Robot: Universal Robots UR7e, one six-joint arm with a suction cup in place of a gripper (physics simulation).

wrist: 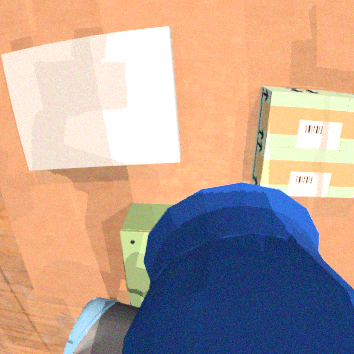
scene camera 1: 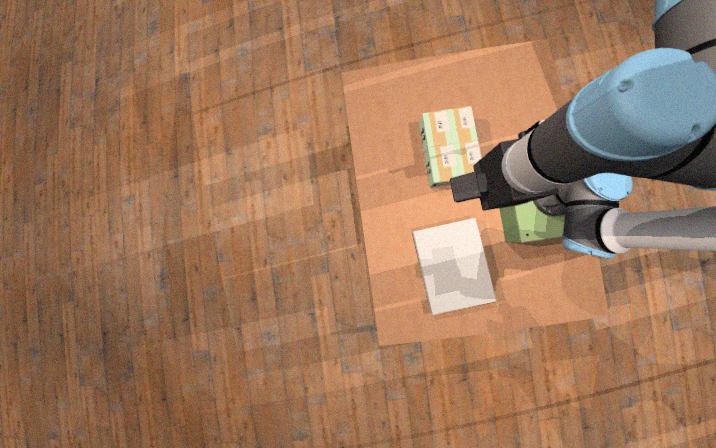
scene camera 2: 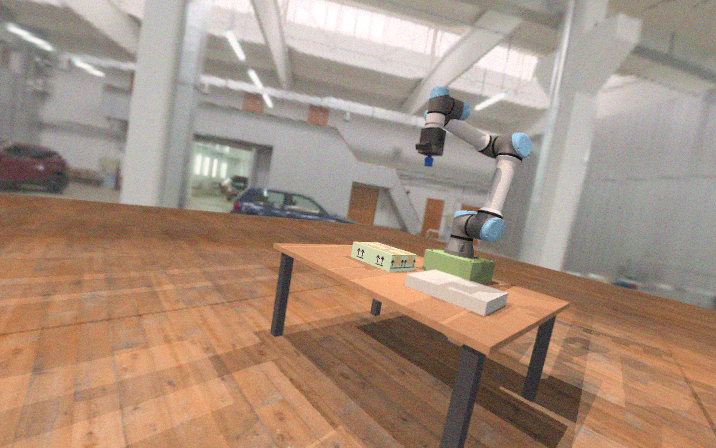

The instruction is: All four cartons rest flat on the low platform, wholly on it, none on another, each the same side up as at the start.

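Pixels of known places: end effector, tool point: (wrist: pixel 232 263) (scene camera 2: pixel 428 165); arm's base, origin of the base link: (scene camera 2: pixel 458 254).
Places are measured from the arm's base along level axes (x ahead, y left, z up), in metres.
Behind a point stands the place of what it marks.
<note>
Four pale green cartons with orange tape bands and white labels (scene camera 1: pixel 451 140) (scene camera 2: pixel 383 257) (wrist: pixel 310 155) sit in a close two-by-two block on the table, labels up; the arm covers the block's near right corner in scene camera 1. The low platform, a plain white slab (scene camera 1: pixel 455 266) @(z -0.060, x 0.367, y 0.205 m) (scene camera 2: pixel 455 290) @(z -0.060, x 0.480, y 0.255 m) (wrist: pixel 145 100) @(z -0.060, x 0.376, y 0.094 m), lies apart from them, with no carton on it. My gripper, a blue suction cup (scene camera 2: pixel 428 162) (wrist: pixel 232 212), is open and empty, high above the table. It is hidden under the arm in scene camera 1 and covers part of the block in the wrist view.
A green base box (scene camera 1: pixel 528 227) @(z 0.002, x 0.110, y 0.100 m) (scene camera 2: pixel 458 265) @(z -0.030, x 0.142, y 0.083 m) (wrist: pixel 134 262) @(z 0.002, x 0.063, y 0.126 m) under the arm stands beside the slab and near the carton block. All stand on a brown table (scene camera 1: pixel 393 322) @(z -0.108, x 0.629, y 0.397 m) (scene camera 2: pixel 322 264) @(z -0.108, x 0.665, y -0.277 m) (wrist: pixel 210 65) @(z -0.108, x 0.433, y -0.020 m) with dark legs. The arm reaches over the table from the base side.
</note>
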